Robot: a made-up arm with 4 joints.
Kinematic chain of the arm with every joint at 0, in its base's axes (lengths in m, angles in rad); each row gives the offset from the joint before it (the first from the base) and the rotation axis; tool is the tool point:
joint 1: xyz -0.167 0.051 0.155 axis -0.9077 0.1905 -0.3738
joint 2: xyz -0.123 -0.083 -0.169 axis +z
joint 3: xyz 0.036 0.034 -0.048 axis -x
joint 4: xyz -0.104 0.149 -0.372 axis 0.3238 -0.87 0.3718
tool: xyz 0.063 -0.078 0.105
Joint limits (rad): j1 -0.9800..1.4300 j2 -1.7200..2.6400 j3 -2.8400..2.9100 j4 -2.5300..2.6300
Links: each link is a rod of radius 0.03 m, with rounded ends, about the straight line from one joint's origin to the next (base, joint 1, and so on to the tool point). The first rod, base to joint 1, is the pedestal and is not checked.
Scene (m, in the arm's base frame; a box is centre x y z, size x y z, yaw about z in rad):
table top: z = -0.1
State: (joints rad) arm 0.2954 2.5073 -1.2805 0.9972
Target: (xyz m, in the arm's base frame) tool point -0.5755 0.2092 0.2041
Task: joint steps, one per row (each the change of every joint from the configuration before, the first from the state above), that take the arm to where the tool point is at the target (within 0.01 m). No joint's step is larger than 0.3 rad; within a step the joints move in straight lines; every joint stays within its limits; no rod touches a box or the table.
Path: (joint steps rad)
1: 0.2836 -0.2882 -0.1978 0.1740
2: 0.2837 -0.2881 -0.1979 0.1740
3: 0.2837 -0.2882 -0.1978 0.1740
4: 0.2836 -0.2882 -0.1978 0.1740

